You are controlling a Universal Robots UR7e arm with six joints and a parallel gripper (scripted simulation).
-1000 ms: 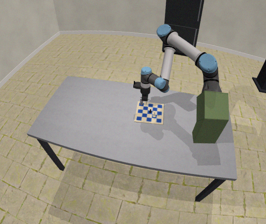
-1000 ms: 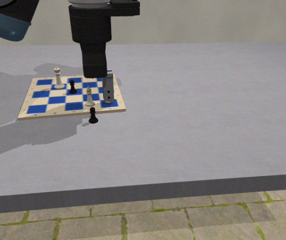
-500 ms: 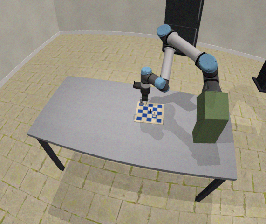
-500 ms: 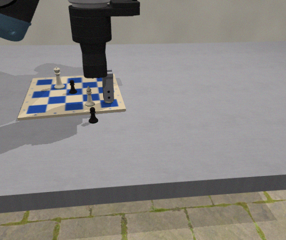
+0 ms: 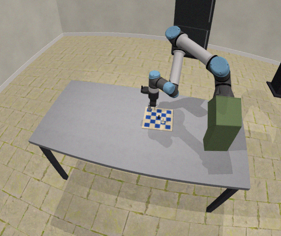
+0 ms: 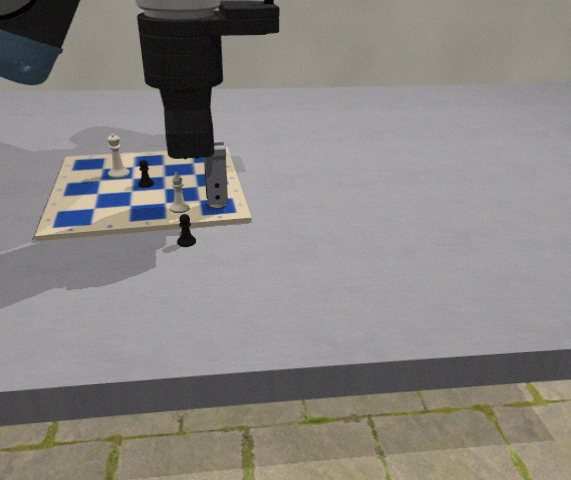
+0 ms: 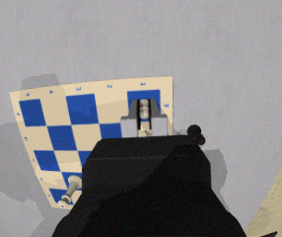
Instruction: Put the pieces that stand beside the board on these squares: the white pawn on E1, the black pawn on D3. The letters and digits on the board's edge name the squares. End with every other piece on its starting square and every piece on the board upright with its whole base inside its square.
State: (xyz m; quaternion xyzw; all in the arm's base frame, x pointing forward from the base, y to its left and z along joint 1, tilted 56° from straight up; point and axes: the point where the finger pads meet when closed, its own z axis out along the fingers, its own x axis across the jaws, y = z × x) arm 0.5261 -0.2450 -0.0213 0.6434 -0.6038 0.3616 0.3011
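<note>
Right now the white pawn is 10 mm below my hand. The rest, counted from my hand: white bishop 40 mm behind; white queen 110 mm behind, 110 mm to the left; cream chessboard 80 mm behind, 80 mm to the left, 30 mm below.
</note>
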